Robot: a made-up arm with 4 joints.
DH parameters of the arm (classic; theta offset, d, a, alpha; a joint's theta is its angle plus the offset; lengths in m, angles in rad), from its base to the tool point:
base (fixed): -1.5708 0.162 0 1.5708
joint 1: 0 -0.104 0.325 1.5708
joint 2: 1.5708 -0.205 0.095 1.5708
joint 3: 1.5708 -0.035 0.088 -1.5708
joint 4: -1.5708 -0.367 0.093 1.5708
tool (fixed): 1.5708 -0.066 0 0
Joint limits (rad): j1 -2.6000..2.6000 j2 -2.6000..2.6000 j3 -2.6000..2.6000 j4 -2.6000..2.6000
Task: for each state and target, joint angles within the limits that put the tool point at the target. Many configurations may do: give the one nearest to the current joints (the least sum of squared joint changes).
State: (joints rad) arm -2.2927 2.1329 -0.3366 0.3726
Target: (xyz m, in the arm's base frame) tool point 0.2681 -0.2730 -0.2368
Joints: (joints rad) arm -2.6000 2.1317 -1.1835 0.1256
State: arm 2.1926 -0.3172 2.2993 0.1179
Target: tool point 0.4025 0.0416 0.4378
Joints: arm 1.3471 -0.2681 2.4115 0.4889
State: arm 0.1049 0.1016 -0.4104 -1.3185
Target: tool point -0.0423 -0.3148 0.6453
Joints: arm -0.2840 0.8662 -1.1903 -1.7921
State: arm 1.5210 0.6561 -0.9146 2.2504
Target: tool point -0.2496 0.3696 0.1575
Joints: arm 1.6280 0.4100 -0.7716 2.1675
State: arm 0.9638 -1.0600 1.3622 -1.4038
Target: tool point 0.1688 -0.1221 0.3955
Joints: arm 1.5085 -1.3204 2.1135 -1.4482
